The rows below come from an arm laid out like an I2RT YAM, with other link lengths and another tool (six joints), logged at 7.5 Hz.
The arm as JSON. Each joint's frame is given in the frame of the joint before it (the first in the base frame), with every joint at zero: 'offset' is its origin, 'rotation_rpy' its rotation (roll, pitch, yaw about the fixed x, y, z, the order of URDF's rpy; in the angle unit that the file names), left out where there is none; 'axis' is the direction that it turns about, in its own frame. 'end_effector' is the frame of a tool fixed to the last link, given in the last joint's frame.
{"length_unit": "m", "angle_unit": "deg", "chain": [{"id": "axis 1", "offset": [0.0, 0.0, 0.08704], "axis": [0.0, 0.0, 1.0]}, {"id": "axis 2", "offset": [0.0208, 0.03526, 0.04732], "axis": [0.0, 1.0, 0.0]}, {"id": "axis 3", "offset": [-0.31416, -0.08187, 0.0], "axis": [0.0, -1.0, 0.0]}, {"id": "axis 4", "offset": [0.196, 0.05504, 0.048], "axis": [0.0, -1.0, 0.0]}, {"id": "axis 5", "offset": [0.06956, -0.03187, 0.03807], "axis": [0.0, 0.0, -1.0]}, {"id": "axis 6", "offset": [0.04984, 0.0, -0.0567], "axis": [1.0, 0.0, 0.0]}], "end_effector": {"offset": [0.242, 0.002, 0.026], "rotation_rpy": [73.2, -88.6, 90.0]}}
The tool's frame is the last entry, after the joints.
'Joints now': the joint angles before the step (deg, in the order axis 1, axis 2, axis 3, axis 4, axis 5, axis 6). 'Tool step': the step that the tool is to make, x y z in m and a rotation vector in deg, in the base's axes. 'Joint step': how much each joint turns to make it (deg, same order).
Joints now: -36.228, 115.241, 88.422, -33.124, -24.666, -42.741
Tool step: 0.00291, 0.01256, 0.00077, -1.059, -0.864, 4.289
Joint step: 0.394, 0.261, 0.000, -0.110, -1.639, -3.934
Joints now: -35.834, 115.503, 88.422, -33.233, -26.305, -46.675
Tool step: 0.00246, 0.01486, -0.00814, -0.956, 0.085, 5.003
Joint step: 0.743, 1.463, 0.568, -0.722, -1.333, -4.635
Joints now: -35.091, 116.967, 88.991, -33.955, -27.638, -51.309
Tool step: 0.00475, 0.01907, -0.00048, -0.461, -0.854, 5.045
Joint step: 1.050, 0.897, 0.787, -0.831, -1.945, -3.978
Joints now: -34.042, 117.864, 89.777, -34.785, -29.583, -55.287
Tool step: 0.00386, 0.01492, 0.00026, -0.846, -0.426, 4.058
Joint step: 1.180, 0.765, 1.377, -1.398, -0.875, -3.214
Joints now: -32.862, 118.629, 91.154, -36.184, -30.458, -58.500
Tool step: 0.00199, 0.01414, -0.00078, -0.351, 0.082, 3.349
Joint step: 1.137, 0.830, 1.552, -1.879, -0.655, -2.491
